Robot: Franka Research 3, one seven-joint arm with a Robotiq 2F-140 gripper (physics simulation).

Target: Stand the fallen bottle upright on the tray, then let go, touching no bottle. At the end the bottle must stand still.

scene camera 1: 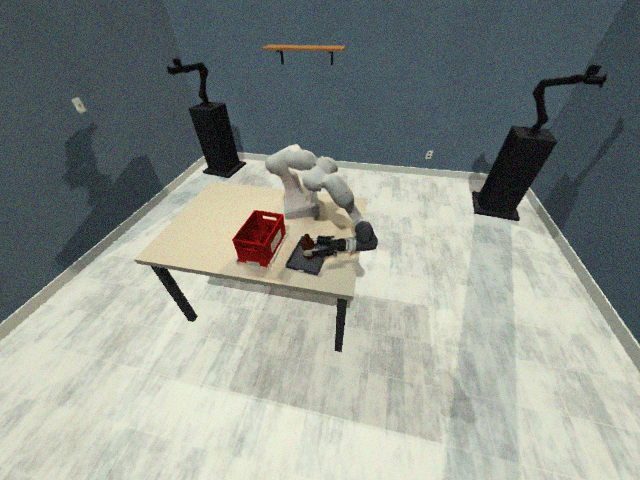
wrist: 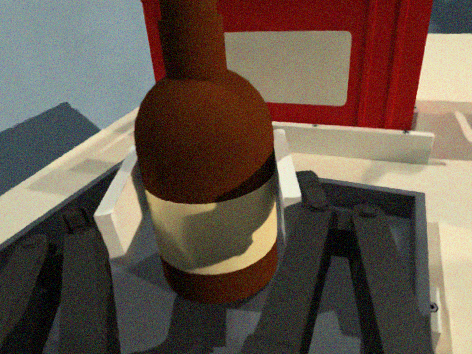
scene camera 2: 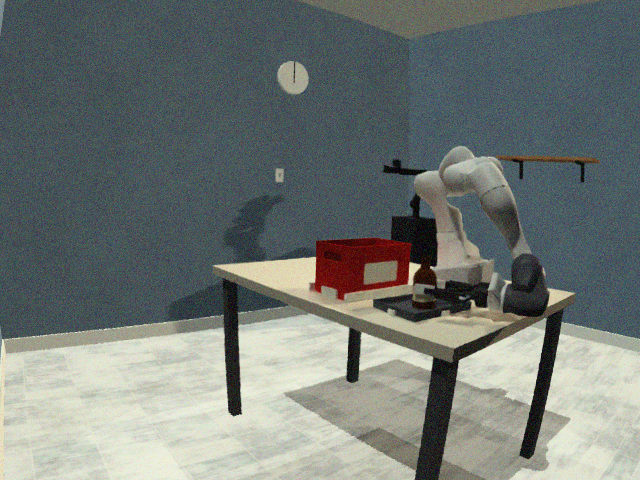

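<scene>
The brown bottle (scene camera 1: pixel 307 241) (scene camera 2: pixel 424 277) (wrist: pixel 205 135) with a cream label stands upright over the dark tray (scene camera 1: pixel 303 265) (scene camera 2: pixel 402 310) (wrist: pixel 421 250). In scene camera 2 its base looks to be at the tray's floor; whether it bears fully on it is hard to tell. My gripper (scene camera 1: pixel 310 251) (scene camera 2: pixel 425 291) (wrist: pixel 210 159) comes in low and level from the robot's right side. It is shut on the bottle, with one pale fingertip pad on each side at label height. The far side of the bottle is hidden.
A red crate (scene camera 1: pixel 251 255) (scene camera 2: pixel 336 269) (wrist: pixel 390 65) stands beside the tray, with low pale rails around its foot. The table's front edge (scene camera 1: pixel 248 280) runs near the tray. Two black pedestals (scene camera 1: pixel 214 136) (scene camera 1: pixel 514 170) with dark arms stand on the floor behind.
</scene>
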